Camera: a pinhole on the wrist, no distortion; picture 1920 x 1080 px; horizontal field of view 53.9 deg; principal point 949.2 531.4 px. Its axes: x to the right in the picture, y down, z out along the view. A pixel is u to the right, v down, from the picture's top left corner.
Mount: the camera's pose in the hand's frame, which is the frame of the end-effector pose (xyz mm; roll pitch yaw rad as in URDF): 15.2 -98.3 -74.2 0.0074 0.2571 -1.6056
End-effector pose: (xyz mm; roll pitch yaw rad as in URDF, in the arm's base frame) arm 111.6 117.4 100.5 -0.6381 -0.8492 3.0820
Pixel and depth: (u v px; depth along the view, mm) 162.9 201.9 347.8
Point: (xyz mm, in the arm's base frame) 333.1 -38.3 241.7
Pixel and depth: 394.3 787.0 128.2
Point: 171.4 154.8 193.3
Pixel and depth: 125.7 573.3 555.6
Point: 394.1 -208.1 401.2
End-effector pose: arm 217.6 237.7 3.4 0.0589 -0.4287 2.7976
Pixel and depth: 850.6 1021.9 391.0
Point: 306.7 417.7 321.2
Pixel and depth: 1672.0 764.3 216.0
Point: 307.3 460.8 109.0
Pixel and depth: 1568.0 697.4 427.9
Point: 415.1 550.6 278.3
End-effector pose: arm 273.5 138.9 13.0 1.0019 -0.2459 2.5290
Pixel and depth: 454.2 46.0 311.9
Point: 487.0 306.8 48.0
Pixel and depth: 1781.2 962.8 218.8
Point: 329.5 380.0 -117.0
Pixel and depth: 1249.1 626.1 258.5
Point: 382.5 367.1 -61.8
